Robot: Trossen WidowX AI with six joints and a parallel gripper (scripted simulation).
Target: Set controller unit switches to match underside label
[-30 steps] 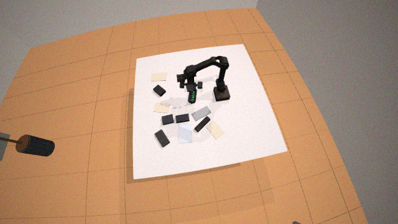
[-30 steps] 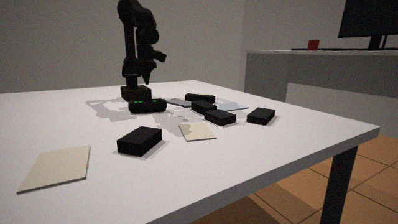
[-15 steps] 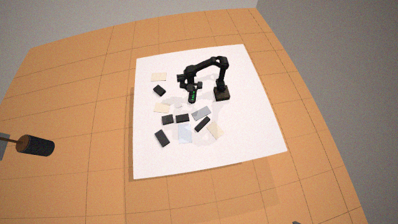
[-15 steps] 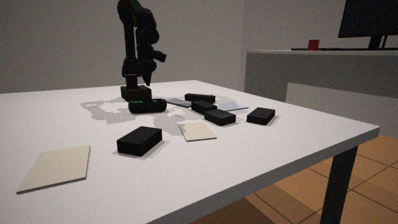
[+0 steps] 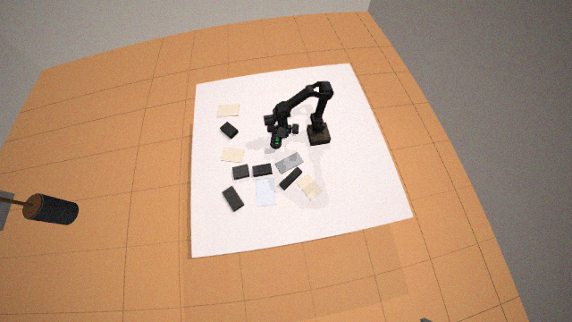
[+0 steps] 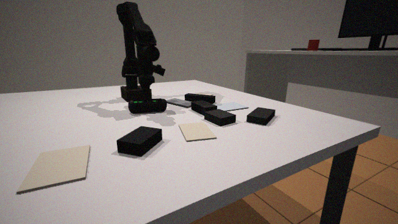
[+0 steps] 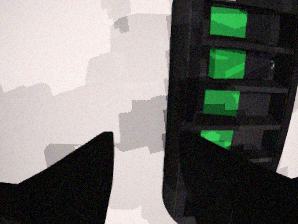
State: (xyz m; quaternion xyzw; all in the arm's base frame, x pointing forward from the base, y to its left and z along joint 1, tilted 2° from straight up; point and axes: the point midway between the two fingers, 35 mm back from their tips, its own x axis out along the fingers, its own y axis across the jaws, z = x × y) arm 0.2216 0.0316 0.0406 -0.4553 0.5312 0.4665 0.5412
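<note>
My gripper tip is now 3 cm past the grey plate, 17 cm to the right of it and 5 cm above it. The rest, counted from my gripper tip: long dark block 3 cm behind, 28 cm to the left, 4 cm below; then pale blue plate 13 cm ahead, 35 cm to the left, 6 cm below.
</note>
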